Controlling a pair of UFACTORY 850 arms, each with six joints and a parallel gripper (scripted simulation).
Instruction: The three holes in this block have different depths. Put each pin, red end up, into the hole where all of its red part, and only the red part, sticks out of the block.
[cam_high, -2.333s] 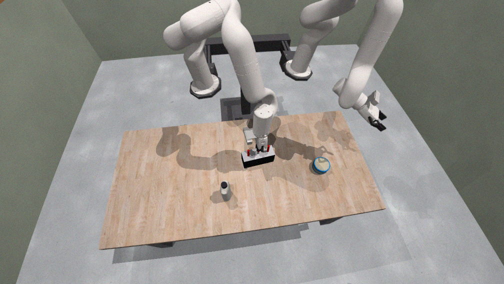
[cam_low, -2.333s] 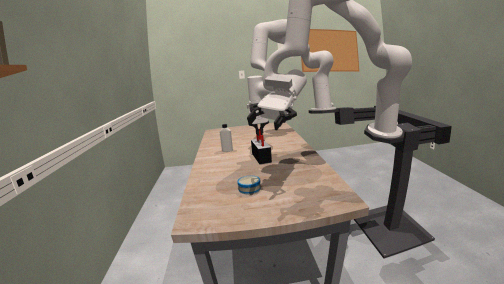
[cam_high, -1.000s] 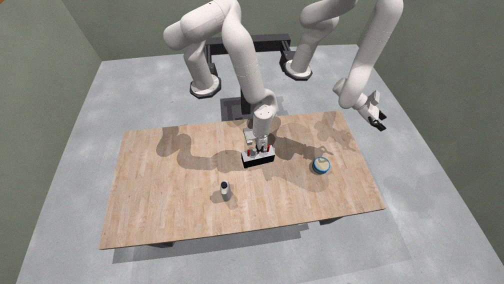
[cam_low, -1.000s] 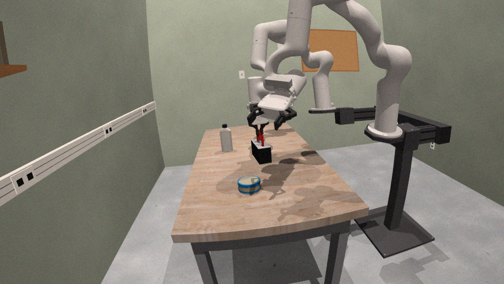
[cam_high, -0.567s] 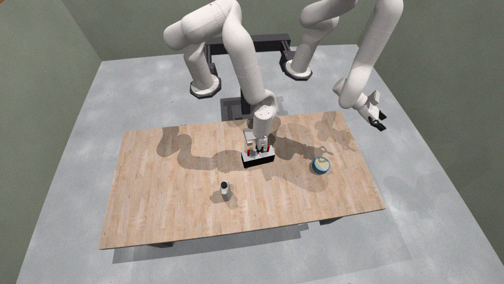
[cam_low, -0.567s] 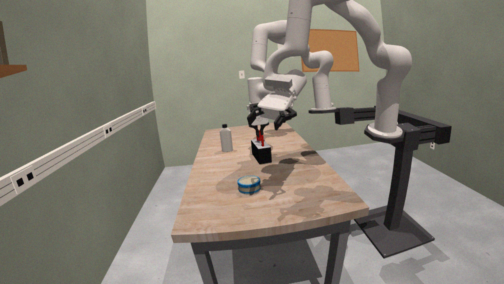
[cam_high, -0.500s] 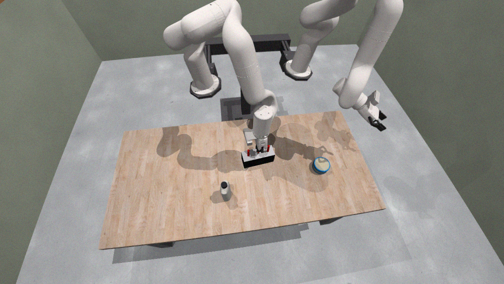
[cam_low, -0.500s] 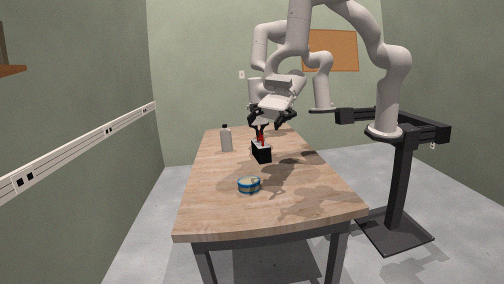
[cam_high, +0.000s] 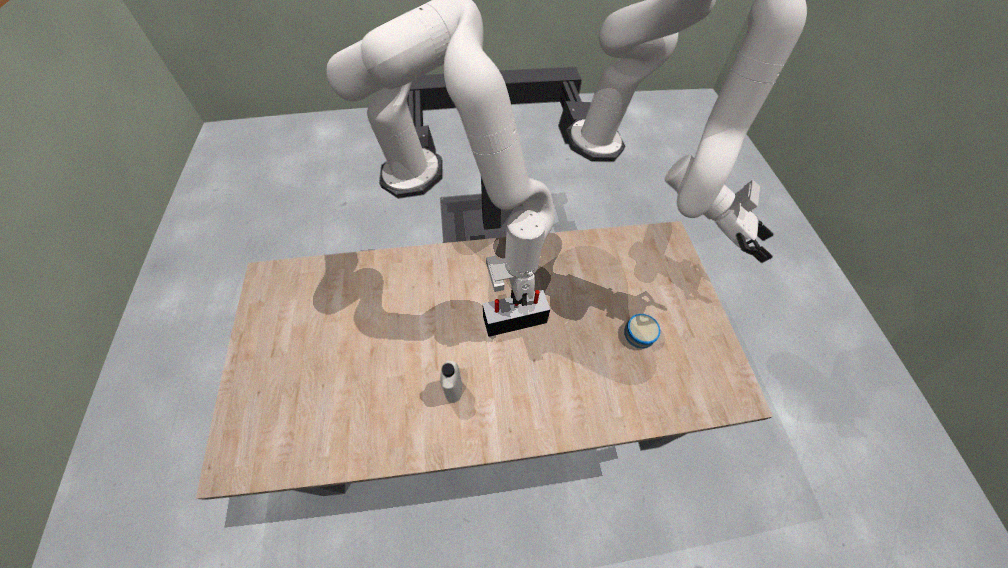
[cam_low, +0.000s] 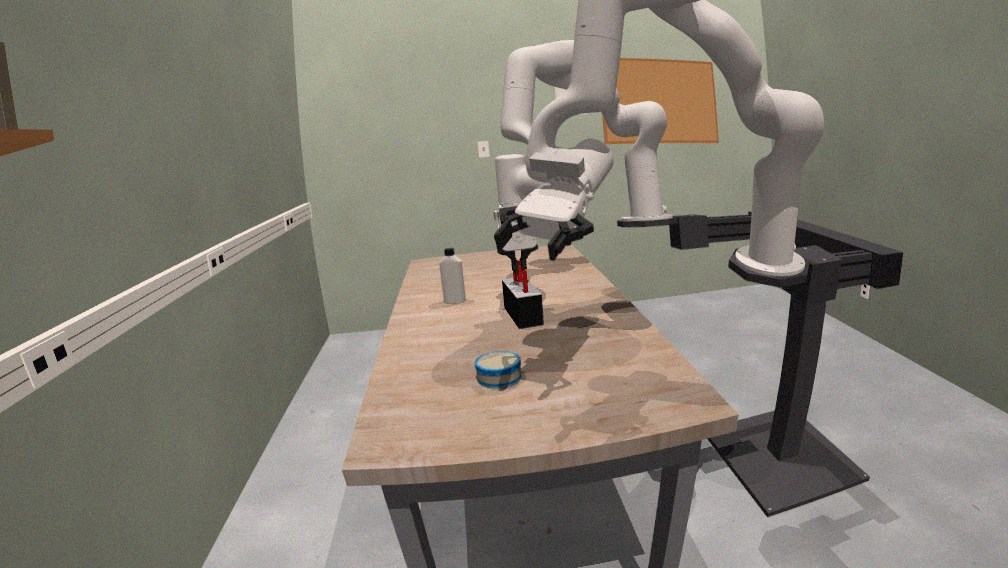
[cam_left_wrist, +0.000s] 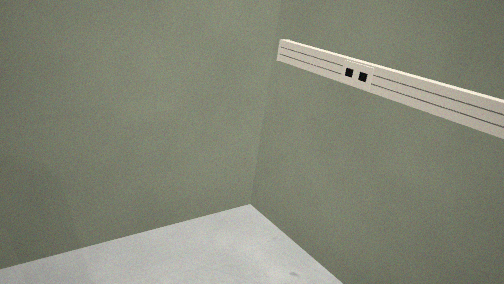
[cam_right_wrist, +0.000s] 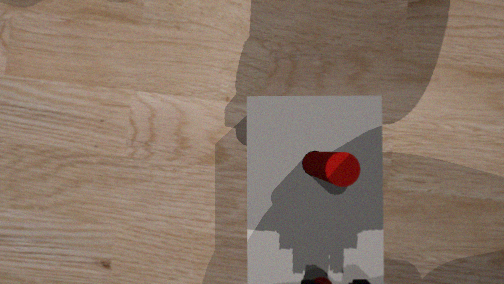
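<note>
The black block lies 100 mm below my right hand. Also, from my right hand: round blue-rimmed tin: 360 mm to the left, 150 mm ahead, 130 mm below; then grey bottle: 230 mm to the right, 170 mm ahead, 30 mm below.
</note>
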